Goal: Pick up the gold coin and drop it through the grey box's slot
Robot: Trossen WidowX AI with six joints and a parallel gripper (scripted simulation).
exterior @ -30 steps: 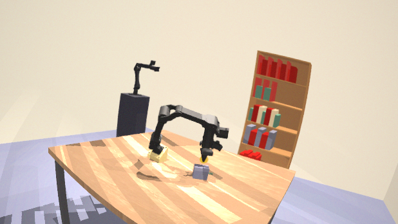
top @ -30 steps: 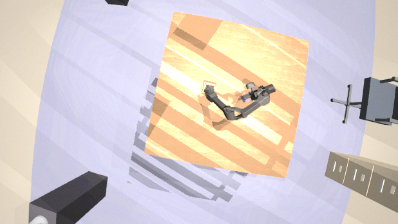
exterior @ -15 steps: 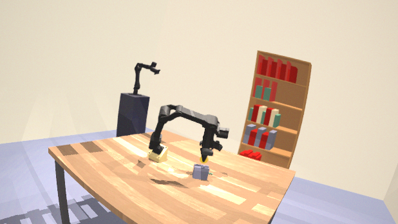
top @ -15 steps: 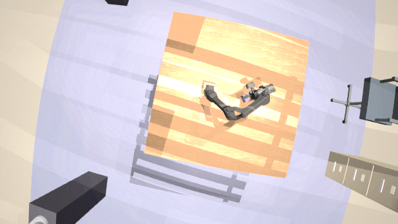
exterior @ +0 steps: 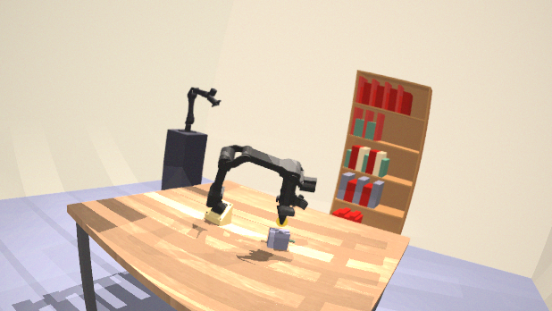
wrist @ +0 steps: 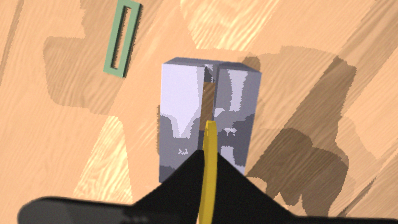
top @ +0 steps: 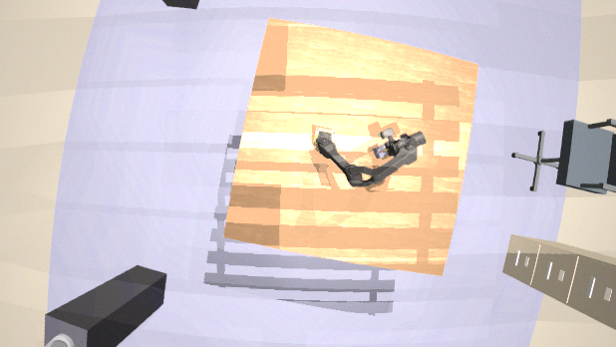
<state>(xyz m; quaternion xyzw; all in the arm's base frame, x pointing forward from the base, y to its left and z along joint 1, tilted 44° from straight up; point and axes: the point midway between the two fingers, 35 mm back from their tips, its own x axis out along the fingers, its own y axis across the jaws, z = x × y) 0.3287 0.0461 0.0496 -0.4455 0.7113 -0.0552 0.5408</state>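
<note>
My gripper tip is now 10 mm below the gold coin.
</note>
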